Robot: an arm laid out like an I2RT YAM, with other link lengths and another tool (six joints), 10 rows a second.
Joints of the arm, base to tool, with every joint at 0 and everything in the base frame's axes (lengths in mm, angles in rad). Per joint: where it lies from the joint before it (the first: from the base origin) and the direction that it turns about. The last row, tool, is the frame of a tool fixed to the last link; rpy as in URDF.
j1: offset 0 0 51 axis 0 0 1
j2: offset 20.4 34.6 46.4 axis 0 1 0
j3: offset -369.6 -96.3 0 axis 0 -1 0
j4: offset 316 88.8 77.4 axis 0 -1 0
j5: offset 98.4 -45.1 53.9 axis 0 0 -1
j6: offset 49.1 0 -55.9 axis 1 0 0
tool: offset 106 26 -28 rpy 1.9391 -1.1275 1.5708
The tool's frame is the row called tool.
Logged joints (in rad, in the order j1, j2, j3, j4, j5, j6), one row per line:
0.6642, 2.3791, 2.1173, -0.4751, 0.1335, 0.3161
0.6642, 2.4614, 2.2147, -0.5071, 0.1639, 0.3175
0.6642, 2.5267, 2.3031, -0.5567, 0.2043, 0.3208
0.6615, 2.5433, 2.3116, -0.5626, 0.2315, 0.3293
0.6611, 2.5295, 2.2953, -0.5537, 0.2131, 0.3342
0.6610, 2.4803, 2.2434, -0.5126, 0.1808, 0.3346
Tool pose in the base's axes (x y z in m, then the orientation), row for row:
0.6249, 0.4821, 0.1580, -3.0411, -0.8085, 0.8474
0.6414, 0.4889, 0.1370, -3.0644, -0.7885, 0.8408
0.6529, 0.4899, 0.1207, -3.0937, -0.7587, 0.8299
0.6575, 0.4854, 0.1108, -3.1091, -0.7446, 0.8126
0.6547, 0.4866, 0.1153, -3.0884, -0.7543, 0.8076
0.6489, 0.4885, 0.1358, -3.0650, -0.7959, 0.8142
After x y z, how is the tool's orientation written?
As angles about the fixed x, y, z axes (roll, pitch, yaw), in radians.
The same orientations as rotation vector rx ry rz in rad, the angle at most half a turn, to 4 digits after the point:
-2.3127, -1.1035, -0.9461
-2.3512, -1.0968, -0.9444
-2.4050, -1.0870, -0.9373
-2.4408, -1.0685, -0.9387
-2.4208, -1.0647, -0.9356
-2.3663, -1.0658, -0.9623

